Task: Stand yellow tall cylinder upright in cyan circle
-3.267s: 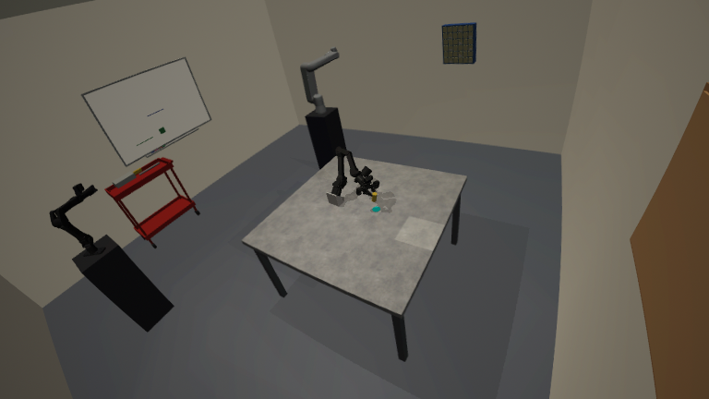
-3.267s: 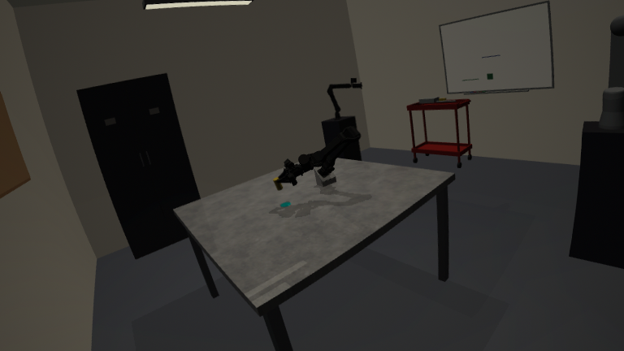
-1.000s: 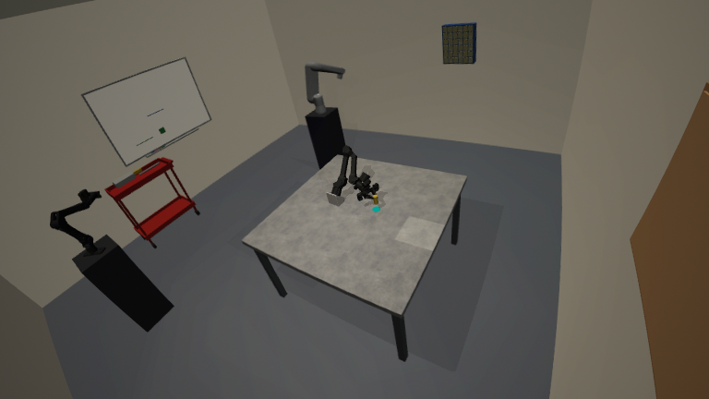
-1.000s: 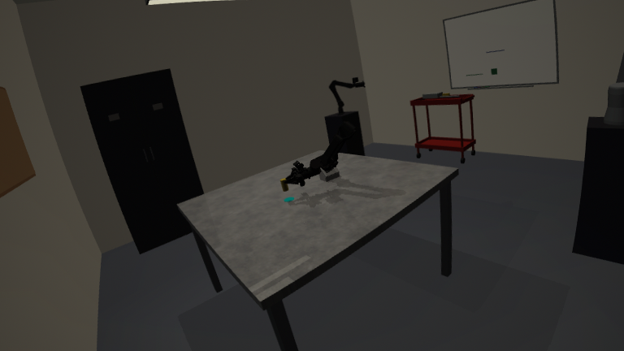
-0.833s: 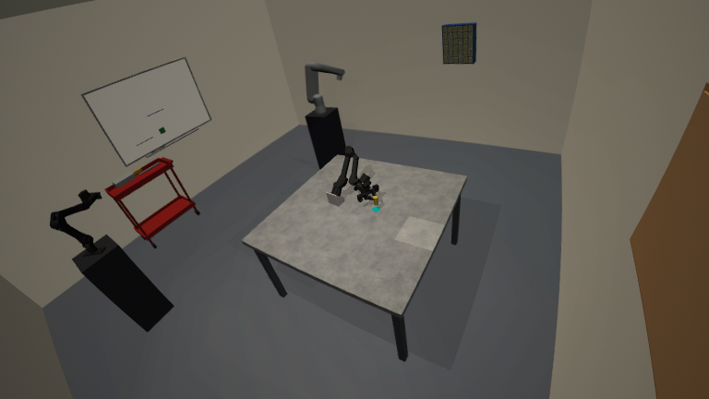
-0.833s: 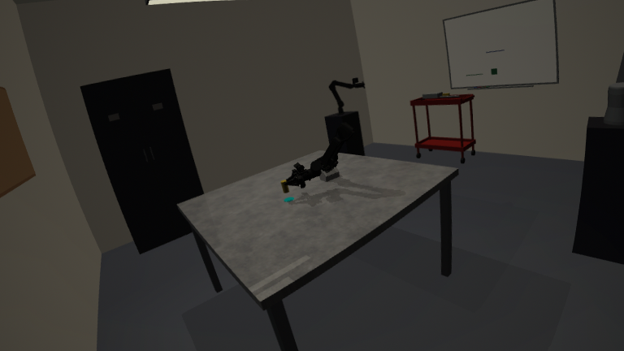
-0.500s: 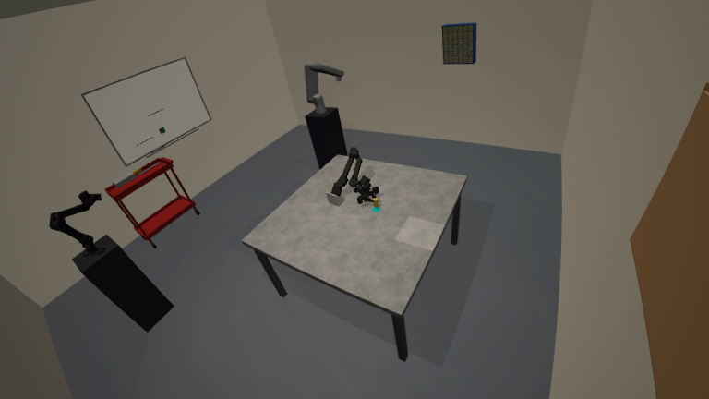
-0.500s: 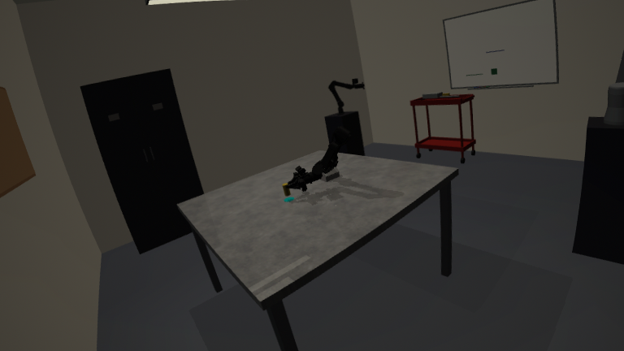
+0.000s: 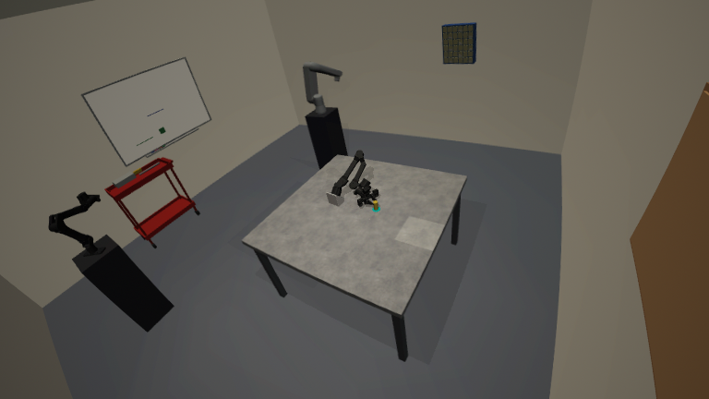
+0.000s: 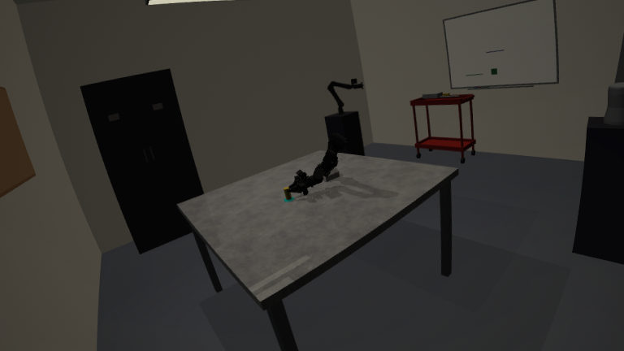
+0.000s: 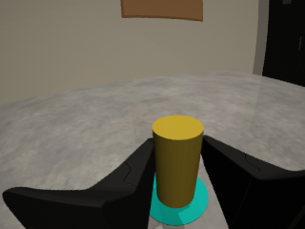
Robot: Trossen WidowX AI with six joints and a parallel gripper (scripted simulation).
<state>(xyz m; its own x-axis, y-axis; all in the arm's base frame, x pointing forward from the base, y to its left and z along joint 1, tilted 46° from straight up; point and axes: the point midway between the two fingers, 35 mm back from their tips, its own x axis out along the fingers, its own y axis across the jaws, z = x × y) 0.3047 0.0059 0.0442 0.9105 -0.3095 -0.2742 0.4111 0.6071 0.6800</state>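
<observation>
My gripper tip is now 20 mm above the yellow tall cylinder. Round my gripper tip: cyan circle 60 mm below.
</observation>
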